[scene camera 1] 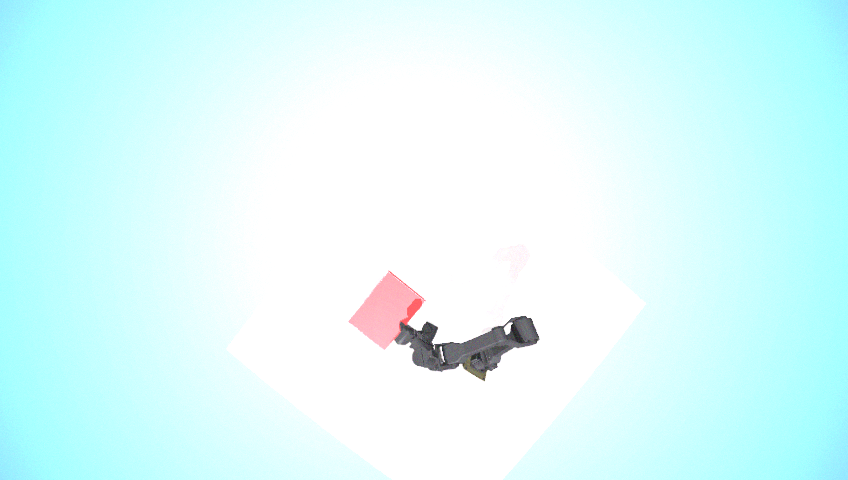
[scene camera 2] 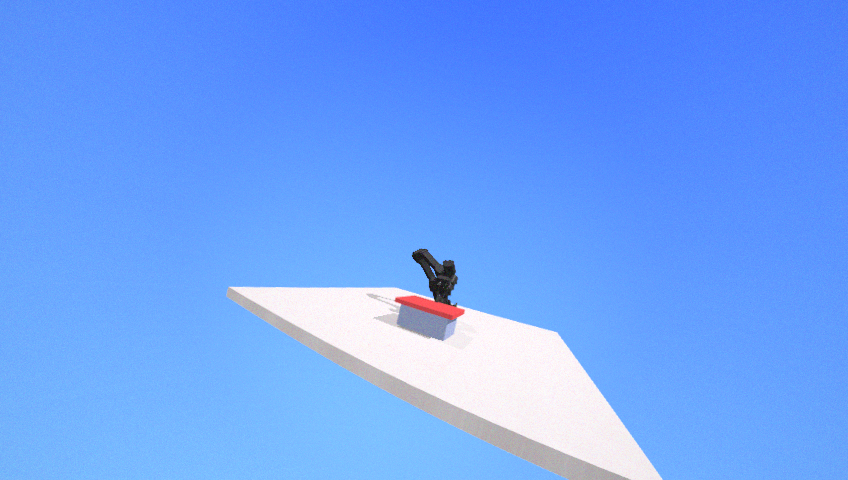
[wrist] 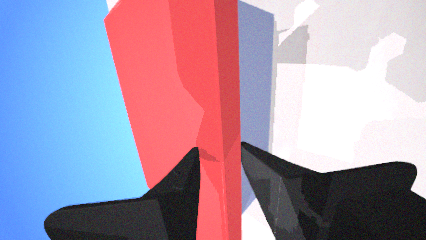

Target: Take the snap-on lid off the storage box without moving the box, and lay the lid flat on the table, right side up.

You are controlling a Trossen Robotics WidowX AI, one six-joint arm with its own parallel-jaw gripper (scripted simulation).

Labels:
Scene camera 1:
my gripper: 402, 322
red lid: 391, 301
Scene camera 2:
red lid: 447, 311
storage box: 414, 319
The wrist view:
my gripper: 218, 150
red lid: 179, 76

